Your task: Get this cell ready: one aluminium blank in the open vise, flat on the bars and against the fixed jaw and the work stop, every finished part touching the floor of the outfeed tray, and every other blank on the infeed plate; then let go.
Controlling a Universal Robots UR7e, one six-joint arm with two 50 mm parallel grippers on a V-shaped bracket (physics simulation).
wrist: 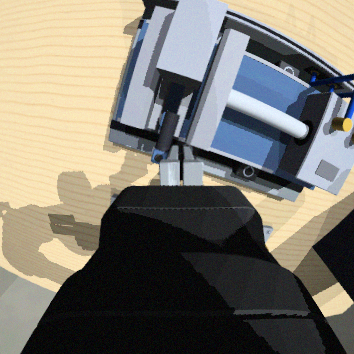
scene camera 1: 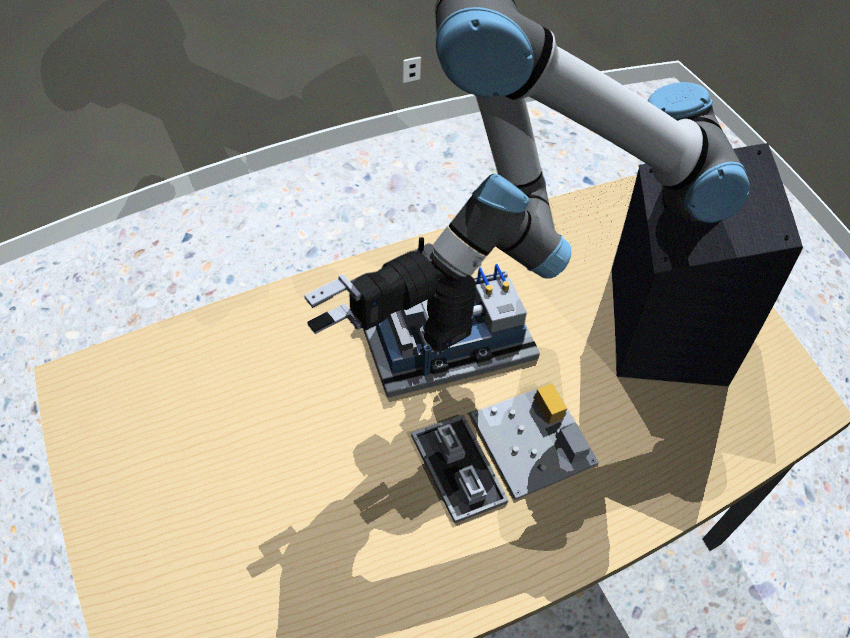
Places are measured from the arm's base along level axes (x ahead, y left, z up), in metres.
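Where they show: hand, its tool point: [wrist: 180, 160] [scene camera 1: 437, 343].
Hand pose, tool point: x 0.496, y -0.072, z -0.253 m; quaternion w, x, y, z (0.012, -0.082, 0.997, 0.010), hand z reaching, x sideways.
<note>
Things, the pixels of their top centre, and the offset from my tool point. "spot": a spot on its surface instead.
- vise, centre of its top: [wrist: 267, 101] [scene camera 1: 451, 306] dx -0.062, dy -0.062, dz +0.000 m
- work stop, a spot on its surface: [wrist: 168, 131] spot: dx +0.014, dy -0.022, dz -0.003 m
- outfeed tray, a spot on its surface: [scene camera 1: 480, 510] spot: dx +0.063, dy +0.290, dz -0.087 m
- infeed plate, centre of its top: [scene camera 1: 535, 438] dx -0.096, dy +0.207, dz -0.091 m
- yellow block, centre of its top: [scene camera 1: 552, 398] dx -0.150, dy +0.165, dz -0.055 m
- vise's end block, a spot on its surface: [wrist: 327, 145] spot: dx -0.139, dy -0.041, dz -0.003 m
A grey blank [wrist: 192, 45] stands between the fixed jaw [wrist: 139, 95] and the moving jaw [wrist: 219, 92] of the vise [scene camera 1: 508, 338] [wrist: 272, 135]. The work stop [scene camera 1: 427, 360] [wrist: 168, 131] is by its near end; contact and seating cannot be told. My gripper [wrist: 182, 150] is shut and empty, near the vise's front edge; its tips are hidden in the scene view. The other gripper [scene camera 1: 315, 311] on the bracket is open and empty, pointing left. Two pocketed finished parts, one [scene camera 1: 449, 441] behind the other [scene camera 1: 471, 484], are in the outfeed tray [scene camera 1: 480, 510]. A grey blank [scene camera 1: 574, 444] is on the infeed plate [scene camera 1: 504, 463].
A yellow block [scene camera 1: 551, 403] stands at the back of the infeed plate, among several short pins. The vise's end block [scene camera 1: 506, 310] [wrist: 327, 145] carries blue hoses and brass fittings. The arm's black pedestal [scene camera 1: 686, 309] stands at the right.
</note>
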